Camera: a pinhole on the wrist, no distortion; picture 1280 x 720 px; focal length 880.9 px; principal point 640.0 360.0 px. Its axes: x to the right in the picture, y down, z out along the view. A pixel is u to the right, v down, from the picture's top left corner.
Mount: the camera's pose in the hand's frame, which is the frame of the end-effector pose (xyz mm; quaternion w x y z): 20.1 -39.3 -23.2 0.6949 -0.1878 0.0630 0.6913
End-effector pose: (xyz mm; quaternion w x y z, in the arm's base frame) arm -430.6 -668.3 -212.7 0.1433 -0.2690 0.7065 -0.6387
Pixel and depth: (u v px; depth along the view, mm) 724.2 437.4 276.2
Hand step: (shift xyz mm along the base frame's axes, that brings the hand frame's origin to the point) 144.1 -148.3 -117.6
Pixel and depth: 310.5 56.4 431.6
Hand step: 186.1 -426.8 -17.4
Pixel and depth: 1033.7 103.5 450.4
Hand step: 63.0 -316.9 -341.4
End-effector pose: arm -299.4 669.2 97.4 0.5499 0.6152 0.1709 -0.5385
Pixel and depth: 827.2 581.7 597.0
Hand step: -71.0 -402.3 416.1
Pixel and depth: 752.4 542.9 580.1
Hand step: -107.7 -402.3 364.9
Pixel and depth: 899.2 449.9 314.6
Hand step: -5.9 -225.9 172.2
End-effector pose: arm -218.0 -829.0 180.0 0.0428 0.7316 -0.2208 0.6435
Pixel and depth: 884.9 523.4 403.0
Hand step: 187.4 -254.3 -209.1
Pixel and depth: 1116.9 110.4 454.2
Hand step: 179.1 -453.0 -59.5
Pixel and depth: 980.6 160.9 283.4
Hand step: 135.7 -230.6 -34.9
